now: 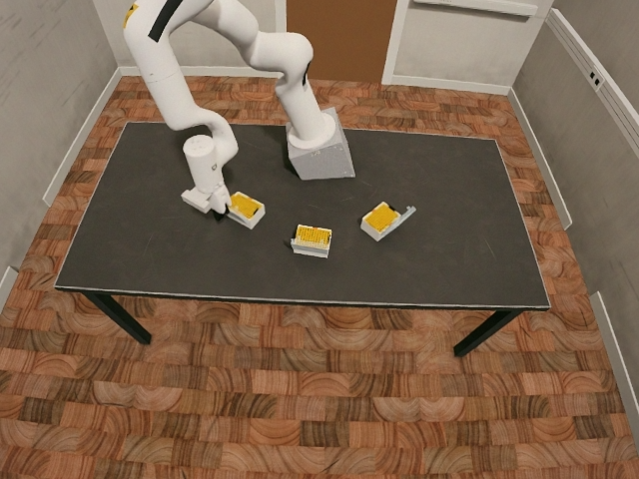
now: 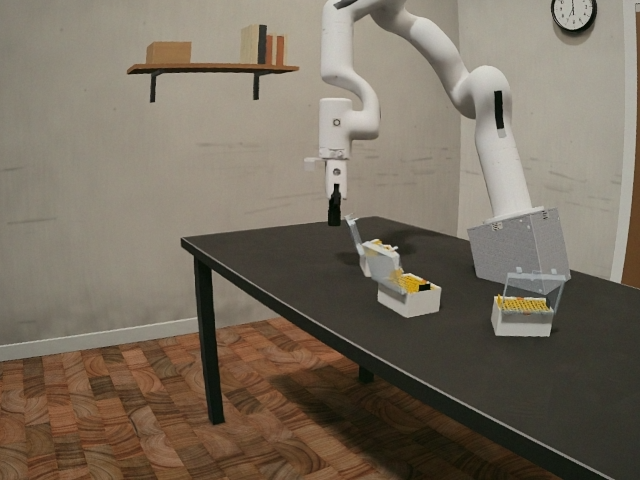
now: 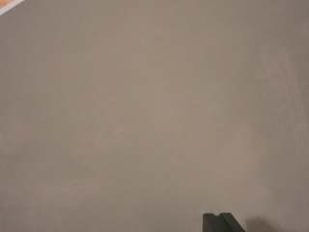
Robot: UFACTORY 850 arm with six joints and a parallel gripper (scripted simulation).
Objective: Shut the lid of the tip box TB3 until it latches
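My hand is 150 mm past the label, 100 mm to the right of it and 140 mm above it. The rest, counted from my hand: box lid (120 mm ahead, 300 mm to the left, 40 mm below); tip box (70 mm ahead, 310 mm to the left, 80 mm below).
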